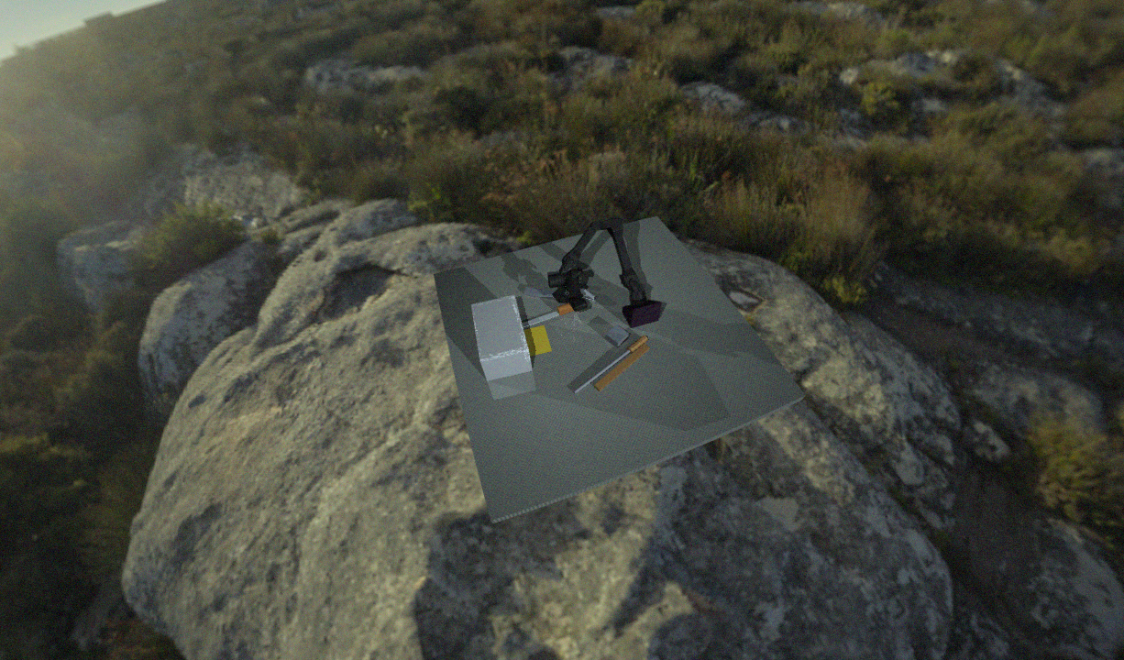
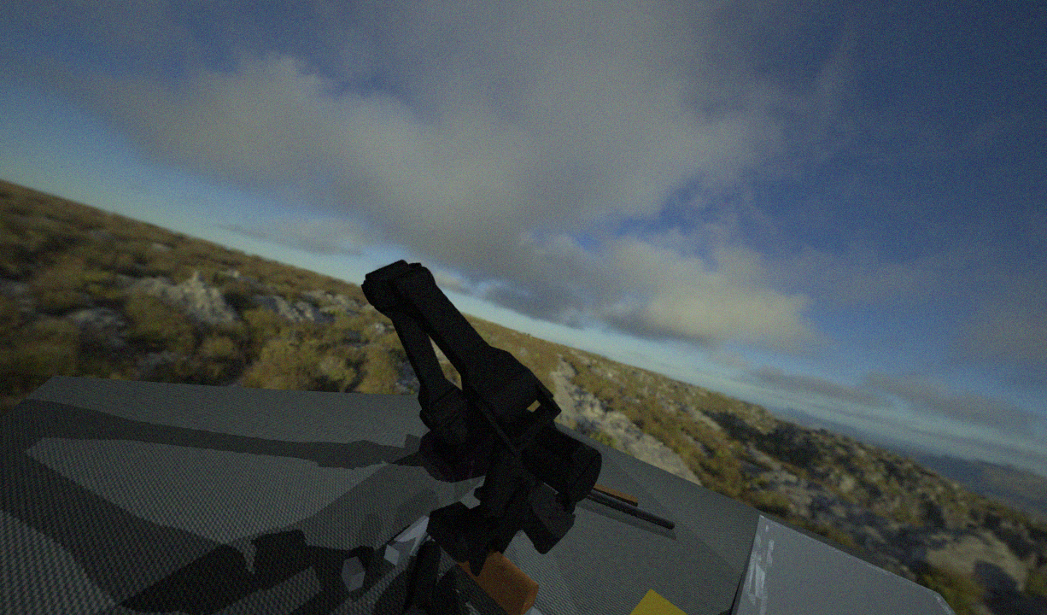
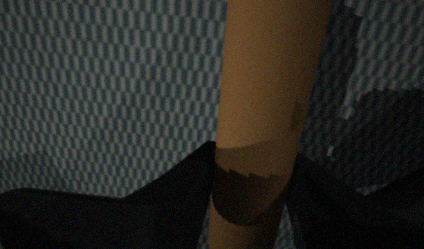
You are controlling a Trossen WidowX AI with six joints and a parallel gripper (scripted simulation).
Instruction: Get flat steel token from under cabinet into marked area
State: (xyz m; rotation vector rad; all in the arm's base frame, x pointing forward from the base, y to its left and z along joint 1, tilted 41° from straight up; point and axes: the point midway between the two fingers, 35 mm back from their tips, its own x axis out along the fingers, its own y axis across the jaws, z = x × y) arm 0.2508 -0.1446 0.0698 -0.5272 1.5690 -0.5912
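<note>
Right now my gripper tip is 10 cm past the grey bar and 5 cm to the left of it. Round my gripper tip: grey block 10 cm behind, 24 cm to the left, 1 cm above; then small grey cube 8 cm behind, 14 cm to the right; then wooden stick 5 cm behind, 38 cm to the left, 1 cm below.
</note>
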